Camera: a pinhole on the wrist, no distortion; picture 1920 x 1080 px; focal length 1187.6 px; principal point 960.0 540.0 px. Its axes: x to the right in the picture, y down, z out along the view. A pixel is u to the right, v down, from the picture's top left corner.
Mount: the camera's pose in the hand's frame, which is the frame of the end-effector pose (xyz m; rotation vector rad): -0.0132 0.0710 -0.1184 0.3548 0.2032 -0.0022
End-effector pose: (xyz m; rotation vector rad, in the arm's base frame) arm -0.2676 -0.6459 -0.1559 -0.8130 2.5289 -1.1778
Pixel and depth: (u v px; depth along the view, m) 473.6 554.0 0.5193
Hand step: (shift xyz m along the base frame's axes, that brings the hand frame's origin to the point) 0.3113 -0.2424 -0.1798
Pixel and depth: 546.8 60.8 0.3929
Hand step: 0.2375 -0.2054 0.0252
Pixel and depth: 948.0 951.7 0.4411
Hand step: 0.0598 -0.2252 -0.2660
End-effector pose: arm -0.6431 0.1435 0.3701 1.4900 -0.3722 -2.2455
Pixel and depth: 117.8 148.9 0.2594
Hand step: -0.0876 0.1608 0.1210
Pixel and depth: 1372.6 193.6 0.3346
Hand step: -0.2024 0.0365 -0.1384
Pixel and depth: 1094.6 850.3 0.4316
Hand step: -0.3188 -0.0879 0.0324
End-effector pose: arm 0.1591 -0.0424 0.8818 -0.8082 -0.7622 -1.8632
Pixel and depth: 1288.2 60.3 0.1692
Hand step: -0.0668 -0.0104 0.0443
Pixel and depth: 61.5 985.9 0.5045
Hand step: 0.2555 0.4972 0.0747
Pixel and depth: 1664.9 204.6 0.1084
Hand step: -0.0267 -0.0709 0.0316
